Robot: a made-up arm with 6 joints.
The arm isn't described. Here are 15 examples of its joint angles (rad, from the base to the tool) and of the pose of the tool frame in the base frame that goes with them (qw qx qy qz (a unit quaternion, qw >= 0); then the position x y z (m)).
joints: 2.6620 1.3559 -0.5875 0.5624 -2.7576 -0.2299
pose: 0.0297 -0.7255 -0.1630 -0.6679 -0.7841 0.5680 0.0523
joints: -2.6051 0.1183 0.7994 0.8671 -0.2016 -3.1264
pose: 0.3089 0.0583 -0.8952 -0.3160 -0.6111 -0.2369 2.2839
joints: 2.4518 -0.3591 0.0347 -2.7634 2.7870 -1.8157
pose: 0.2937 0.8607 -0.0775 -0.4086 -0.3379 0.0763 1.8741
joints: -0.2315 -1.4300 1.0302 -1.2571 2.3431 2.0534
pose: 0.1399 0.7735 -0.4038 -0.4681 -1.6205 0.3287 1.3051
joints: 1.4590 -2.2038 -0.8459 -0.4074 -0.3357 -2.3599
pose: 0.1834 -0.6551 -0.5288 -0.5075 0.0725 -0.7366 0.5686
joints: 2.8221 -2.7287 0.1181 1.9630 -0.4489 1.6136
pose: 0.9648 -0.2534 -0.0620 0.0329 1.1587 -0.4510 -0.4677
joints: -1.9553 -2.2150 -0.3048 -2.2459 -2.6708 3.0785
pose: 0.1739 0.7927 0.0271 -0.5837 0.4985 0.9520 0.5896
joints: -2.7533 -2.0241 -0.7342 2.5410 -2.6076 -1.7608
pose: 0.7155 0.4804 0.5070 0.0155 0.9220 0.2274 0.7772
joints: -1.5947 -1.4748 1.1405 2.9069 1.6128 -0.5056
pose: 0.2014 0.7545 -0.4630 0.4192 0.2075 1.8413 0.9983
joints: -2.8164 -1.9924 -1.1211 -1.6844 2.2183 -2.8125
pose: 0.4800 -0.5424 -0.2031 0.6589 0.4409 0.1285 0.5291
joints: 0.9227 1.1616 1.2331 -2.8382 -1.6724 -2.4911
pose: 0.5714 0.0634 -0.8080 0.1288 0.9820 1.5625 1.0113
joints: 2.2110 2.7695 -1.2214 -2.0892 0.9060 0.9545
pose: 0.1011 -0.8934 -0.2199 -0.3785 -0.0891 -0.0197 0.1073
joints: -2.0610 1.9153 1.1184 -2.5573 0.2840 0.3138
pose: 0.2000 -0.5227 0.5815 0.5905 -0.6158 -1.4517 -0.4647
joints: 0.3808 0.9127 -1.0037 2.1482 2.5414 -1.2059
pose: 0.0568 -0.6356 -0.4013 -0.6571 0.7153 0.3851 0.4989
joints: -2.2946 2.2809 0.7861 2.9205 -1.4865 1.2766
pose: 0.1777 0.2519 -0.7678 -0.5617 -0.5306 -0.8479 -0.9803
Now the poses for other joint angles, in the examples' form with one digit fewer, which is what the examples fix.
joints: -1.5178 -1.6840 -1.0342 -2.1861 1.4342 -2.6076
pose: 0.328 -0.022 0.616 -0.715 0.071 0.488 0.755
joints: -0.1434 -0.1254 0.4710 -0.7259 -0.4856 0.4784
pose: 0.988 0.068 -0.099 0.095 0.518 -0.202 2.040
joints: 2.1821 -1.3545 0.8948 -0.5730 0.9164 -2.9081
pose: 0.966 0.048 -0.041 -0.252 1.007 -1.191 1.438
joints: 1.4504 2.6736 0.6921 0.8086 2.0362 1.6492
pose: 0.410 -0.235 -0.581 0.662 0.156 0.324 -1.254
